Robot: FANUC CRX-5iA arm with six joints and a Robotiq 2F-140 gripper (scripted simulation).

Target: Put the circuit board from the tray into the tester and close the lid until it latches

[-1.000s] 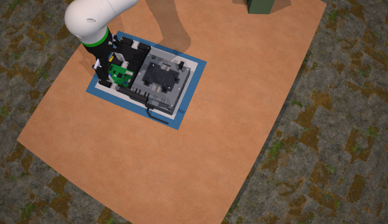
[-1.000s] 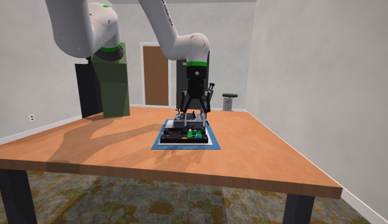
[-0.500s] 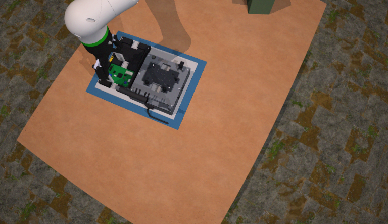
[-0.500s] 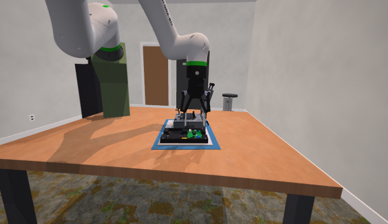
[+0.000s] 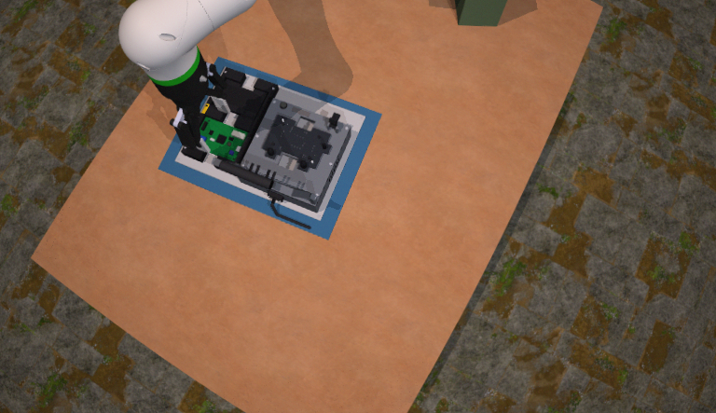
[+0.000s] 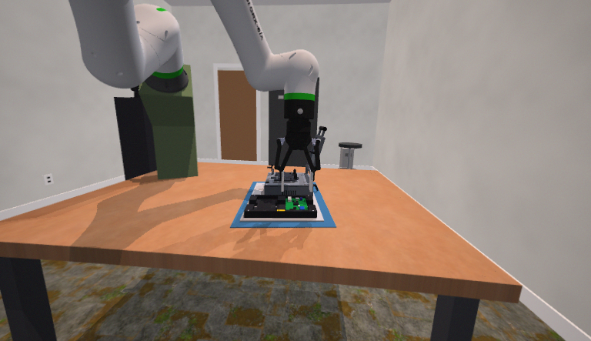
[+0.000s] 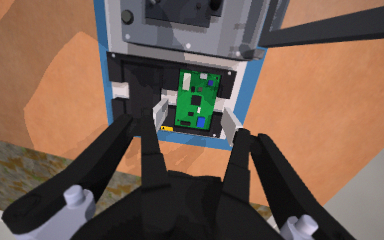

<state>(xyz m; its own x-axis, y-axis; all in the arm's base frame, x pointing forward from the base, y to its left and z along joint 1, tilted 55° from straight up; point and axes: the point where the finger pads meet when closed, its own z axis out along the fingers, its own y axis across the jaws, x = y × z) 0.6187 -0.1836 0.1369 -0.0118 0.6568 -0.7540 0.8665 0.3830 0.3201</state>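
The green circuit board is 70 mm below my hand. From my hand the other things lie so: lid: 170 mm to the left, 90 mm above, 80 mm ahead; pin plate: 180 mm to the left, 40 mm behind, 20 mm below; latch hook: 230 mm to the left, 100 mm behind, 10 mm below.
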